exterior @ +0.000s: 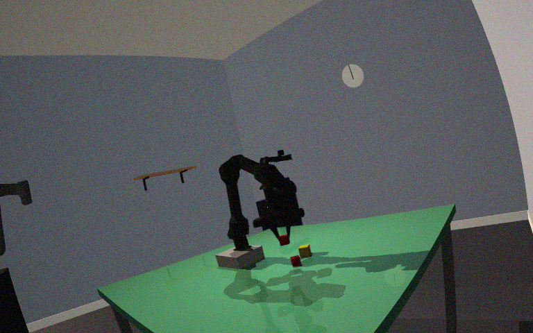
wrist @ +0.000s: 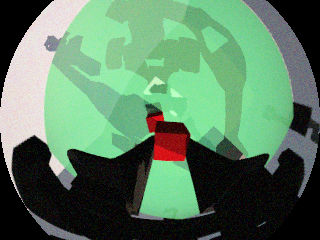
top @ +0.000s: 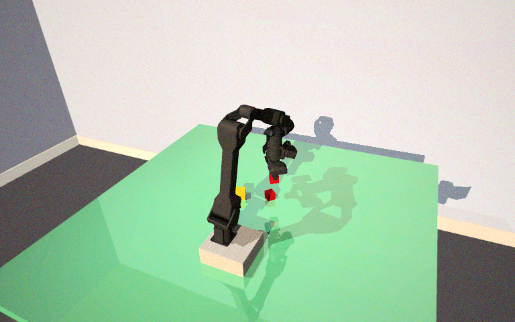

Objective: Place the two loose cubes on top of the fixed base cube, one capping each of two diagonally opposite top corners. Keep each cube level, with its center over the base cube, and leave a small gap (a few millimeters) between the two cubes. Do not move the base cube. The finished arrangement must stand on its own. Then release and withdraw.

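My gripper tip is now 14 cm to the right of the yellow base cube, 9 cm above it and 3 cm past it.
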